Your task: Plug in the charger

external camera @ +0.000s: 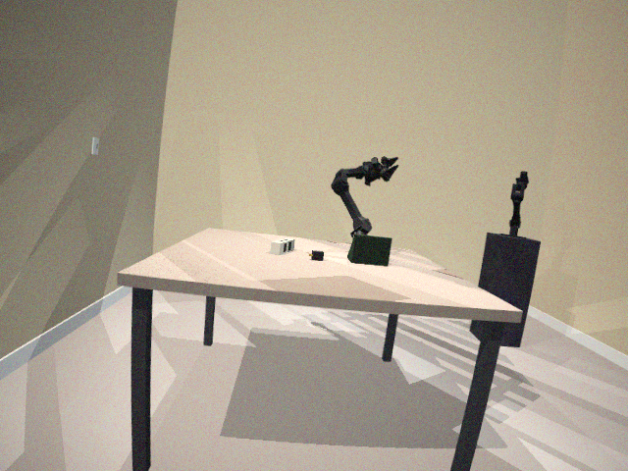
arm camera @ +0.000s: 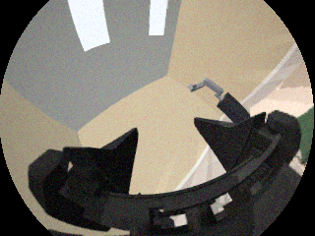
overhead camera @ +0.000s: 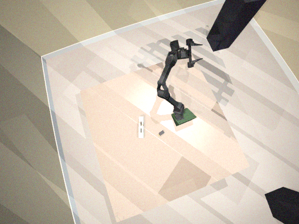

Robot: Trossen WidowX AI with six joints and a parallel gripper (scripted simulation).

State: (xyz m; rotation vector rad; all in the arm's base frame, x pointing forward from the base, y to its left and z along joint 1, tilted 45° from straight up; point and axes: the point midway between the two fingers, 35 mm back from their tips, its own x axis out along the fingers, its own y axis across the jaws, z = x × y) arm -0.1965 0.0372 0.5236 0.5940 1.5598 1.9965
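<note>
The dark charger is 39 cm ahead of my gripper tip, 41 cm to the left of it and 50 cm below it.
</note>
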